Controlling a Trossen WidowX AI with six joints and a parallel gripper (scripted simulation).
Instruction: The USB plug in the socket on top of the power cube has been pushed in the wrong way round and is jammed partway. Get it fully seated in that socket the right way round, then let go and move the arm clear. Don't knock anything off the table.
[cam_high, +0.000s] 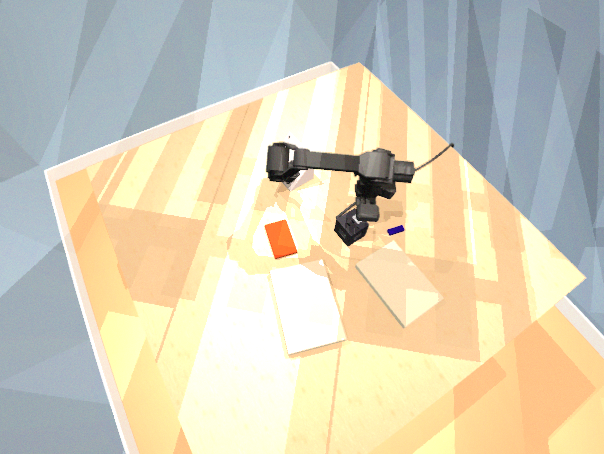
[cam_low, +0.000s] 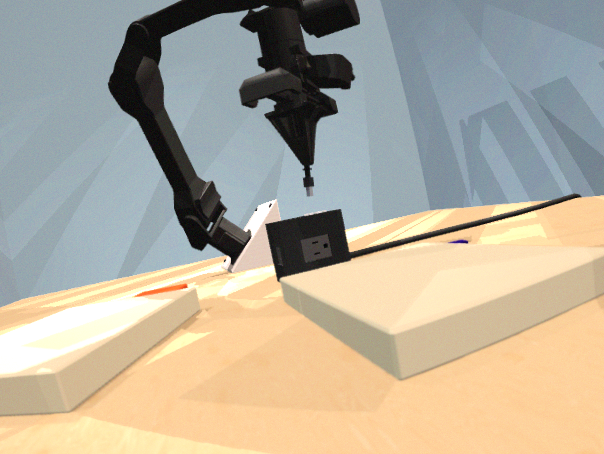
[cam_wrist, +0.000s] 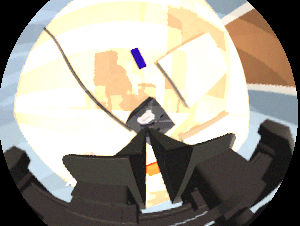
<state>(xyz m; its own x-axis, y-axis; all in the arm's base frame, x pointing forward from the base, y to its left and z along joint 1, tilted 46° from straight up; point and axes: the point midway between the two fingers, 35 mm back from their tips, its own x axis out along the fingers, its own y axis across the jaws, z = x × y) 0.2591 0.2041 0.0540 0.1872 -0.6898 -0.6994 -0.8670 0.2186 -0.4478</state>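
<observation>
Now: the usb plug 2 cm below my gripper tip. From my gripper tip the other things lie so: red flat block: 24 cm to the right, 13 cm below, 7 cm behind; then small dark blue block: 13 cm to the left, 13 cm below, 7 cm ahead.
</observation>
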